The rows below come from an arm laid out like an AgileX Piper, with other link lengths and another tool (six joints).
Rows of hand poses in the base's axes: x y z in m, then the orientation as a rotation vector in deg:
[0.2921, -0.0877, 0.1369, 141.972, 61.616, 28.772]
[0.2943, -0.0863, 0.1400, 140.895, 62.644, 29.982]
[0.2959, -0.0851, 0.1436, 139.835, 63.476, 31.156]
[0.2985, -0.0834, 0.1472, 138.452, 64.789, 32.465]
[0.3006, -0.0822, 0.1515, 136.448, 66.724, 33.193]
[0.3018, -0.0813, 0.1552, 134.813, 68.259, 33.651]
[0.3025, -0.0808, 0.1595, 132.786, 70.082, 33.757]
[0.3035, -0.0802, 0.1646, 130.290, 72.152, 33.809]
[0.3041, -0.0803, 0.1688, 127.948, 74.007, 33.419]
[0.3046, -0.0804, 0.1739, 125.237, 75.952, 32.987]
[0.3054, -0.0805, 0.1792, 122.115, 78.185, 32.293]
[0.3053, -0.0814, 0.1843, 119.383, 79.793, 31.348]
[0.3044, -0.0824, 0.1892, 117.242, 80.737, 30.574]
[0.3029, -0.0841, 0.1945, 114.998, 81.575, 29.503]
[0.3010, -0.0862, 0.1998, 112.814, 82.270, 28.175]
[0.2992, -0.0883, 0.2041, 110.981, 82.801, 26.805]
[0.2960, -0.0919, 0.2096, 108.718, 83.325, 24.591]
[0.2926, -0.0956, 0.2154, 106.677, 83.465, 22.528]
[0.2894, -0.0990, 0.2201, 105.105, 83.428, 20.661]
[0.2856, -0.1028, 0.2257, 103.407, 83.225, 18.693]
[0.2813, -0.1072, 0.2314, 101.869, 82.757, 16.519]
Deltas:
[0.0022, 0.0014, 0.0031, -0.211, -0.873, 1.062]
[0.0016, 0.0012, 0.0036, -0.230, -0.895, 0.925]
[0.0026, 0.0017, 0.0036, -0.336, -0.971, 1.335]
[0.0021, 0.0012, 0.0043, -0.969, -0.743, 1.761]
[0.0012, 0.0009, 0.0037, -0.836, -0.535, 1.397]
[0.0007, 0.0005, 0.0043, -1.240, -0.429, 1.606]
[0.0010, 0.0006, 0.0051, -1.560, -0.525, 1.870]
[0.0006, -0.0001, 0.0042, -1.663, -0.274, 1.631]
[0.0005, -0.0001, 0.0051, -1.919, -0.375, 1.789]
[0.0008, -0.0001, 0.0053, -2.270, -0.298, 2.055]
[-0.0001, -0.0009, 0.0051, -2.196, -0.204, 1.521]
[-0.0009, -0.0010, 0.0049, -1.785, -0.262, 0.994]
[-0.0015, -0.0017, 0.0053, -2.029, -0.198, 0.895]
[-0.0019, -0.0021, 0.0053, -2.143, -0.089, 0.734]
[-0.0018, -0.0021, 0.0043, -1.940, 0.044, 0.526]
[-0.0032, -0.0036, 0.0055, -2.693, 0.274, 0.433]
[-0.0034, -0.0037, 0.0058, -2.529, 0.139, 0.171]
[-0.0032, -0.0034, 0.0047, -2.124, 0.190, -0.037]
[-0.0038, -0.0038, 0.0056, -2.302, 0.117, -0.122]
[-0.0043, -0.0044, 0.0057, -2.353, 0.165, -0.409]

